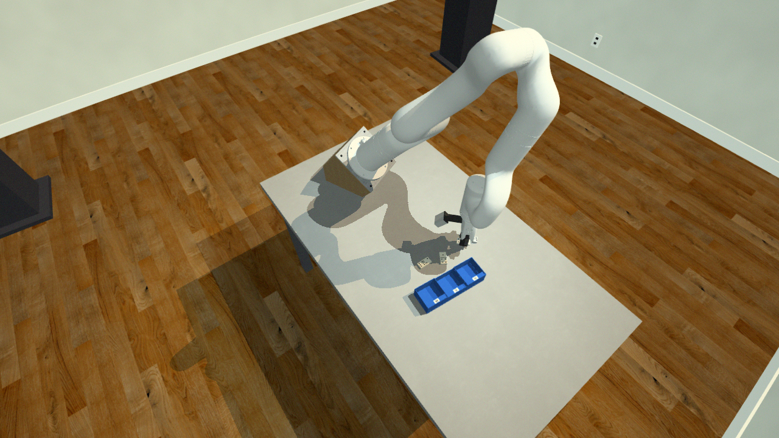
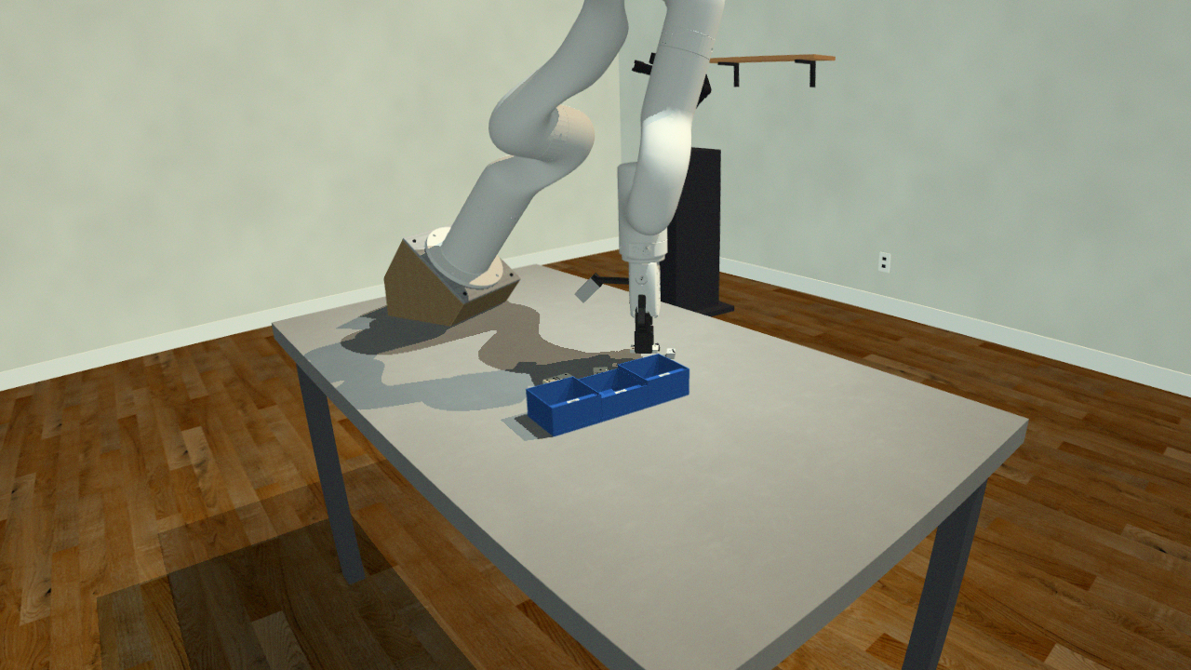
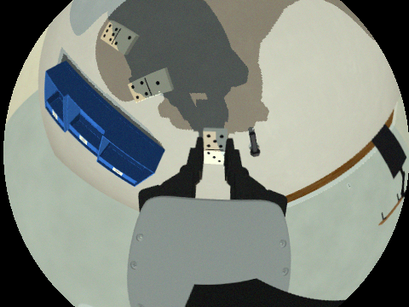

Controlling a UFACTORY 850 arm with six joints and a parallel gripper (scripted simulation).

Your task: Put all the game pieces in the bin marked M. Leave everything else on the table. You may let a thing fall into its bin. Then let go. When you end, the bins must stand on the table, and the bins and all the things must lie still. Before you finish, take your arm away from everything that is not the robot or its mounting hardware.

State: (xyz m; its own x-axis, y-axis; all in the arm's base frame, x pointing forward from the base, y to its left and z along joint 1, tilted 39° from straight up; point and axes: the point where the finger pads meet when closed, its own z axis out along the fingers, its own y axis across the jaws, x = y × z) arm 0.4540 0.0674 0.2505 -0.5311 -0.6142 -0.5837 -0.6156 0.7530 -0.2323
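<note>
Right now the white part is 10 mm ahead of my hand, 60 mm to the left of it and 40 mm below it. The rest, counted from my hand: blue three-part bin 120 mm ahead, 150 mm to the right, 20 mm below; then black bolt 30 mm behind, 50 mm to the left, 40 mm below; then white domino 20 mm below.
</note>
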